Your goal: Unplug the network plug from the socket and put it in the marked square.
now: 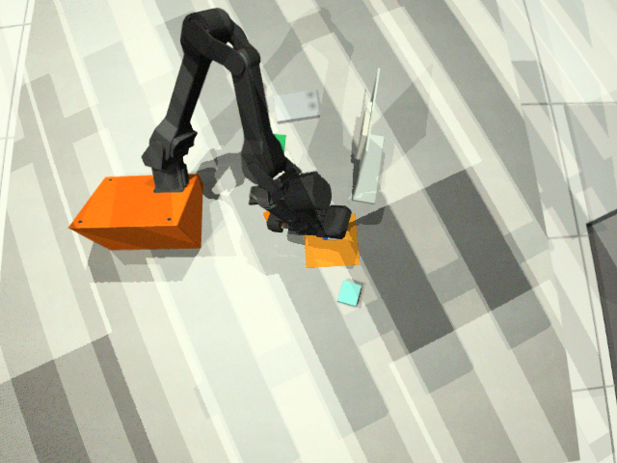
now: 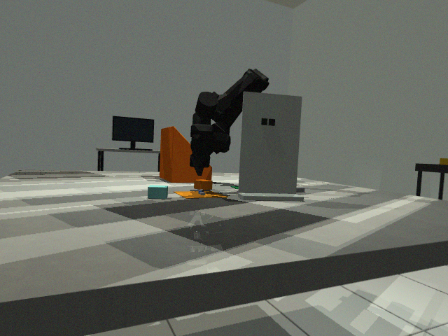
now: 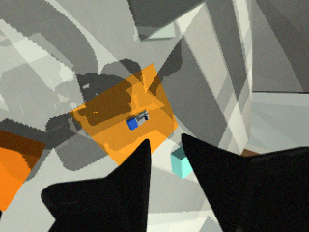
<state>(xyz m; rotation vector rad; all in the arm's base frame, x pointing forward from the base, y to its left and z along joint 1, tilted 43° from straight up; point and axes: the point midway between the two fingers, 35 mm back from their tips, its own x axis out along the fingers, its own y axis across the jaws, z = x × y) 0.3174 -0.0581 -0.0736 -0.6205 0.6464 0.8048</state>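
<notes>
The network plug is 1 cm ahead of my gripper tip, 1 cm to the left of it and 5 cm below it. The rest, counted from my gripper tip: cyan cube: 5 cm ahead, 12 cm to the right, 5 cm below; then orange cube: 12 cm behind, 5 cm to the left, 5 cm below; then orange marked square: 1 cm ahead, 6 cm below.
</notes>
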